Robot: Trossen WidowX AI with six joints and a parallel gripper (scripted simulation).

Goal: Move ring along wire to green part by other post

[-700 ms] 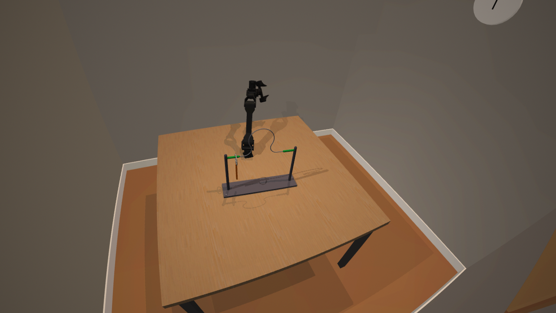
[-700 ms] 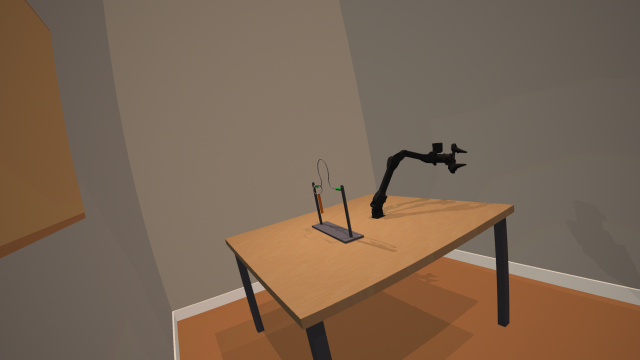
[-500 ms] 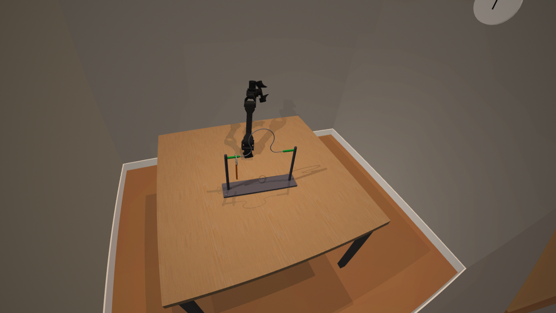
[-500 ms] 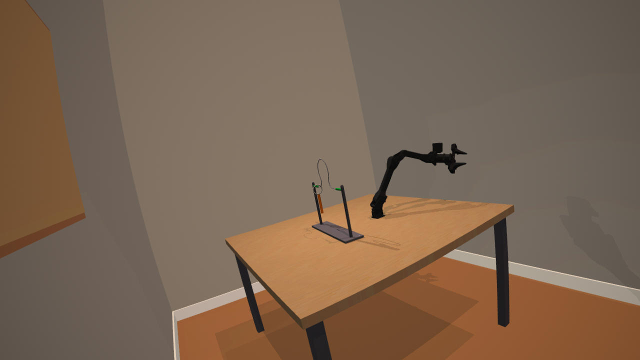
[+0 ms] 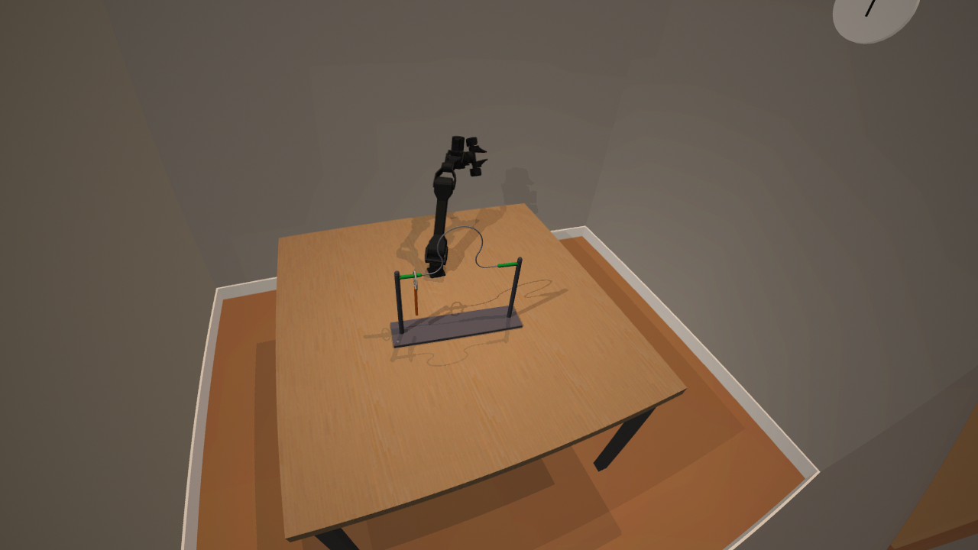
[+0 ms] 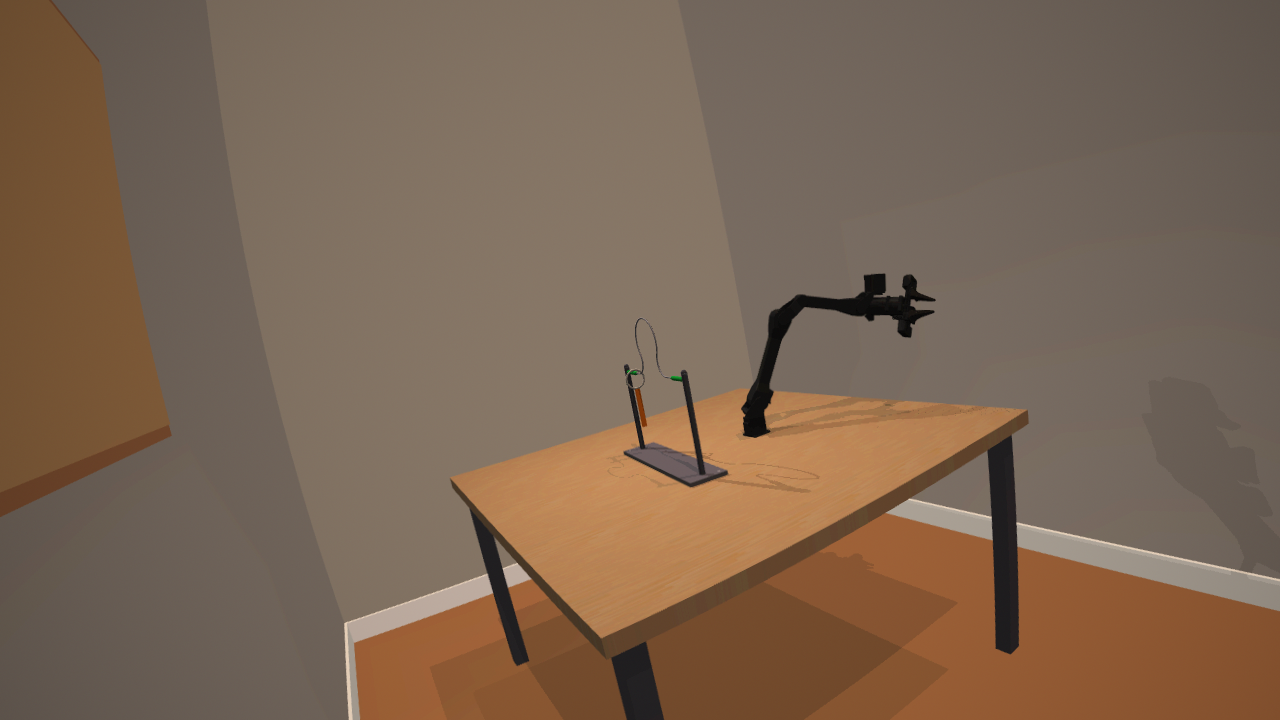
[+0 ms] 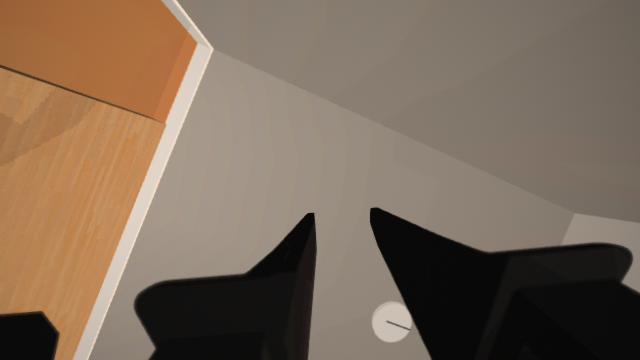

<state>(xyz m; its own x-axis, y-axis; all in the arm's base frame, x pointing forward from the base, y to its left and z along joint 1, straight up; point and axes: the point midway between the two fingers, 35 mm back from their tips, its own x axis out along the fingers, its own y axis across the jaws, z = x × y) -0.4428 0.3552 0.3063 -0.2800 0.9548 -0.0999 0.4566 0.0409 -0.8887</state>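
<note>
The ring with orange handle lies 750 mm ahead of my gripper tip, 550 mm to the right of it and 100 mm below it.
</note>
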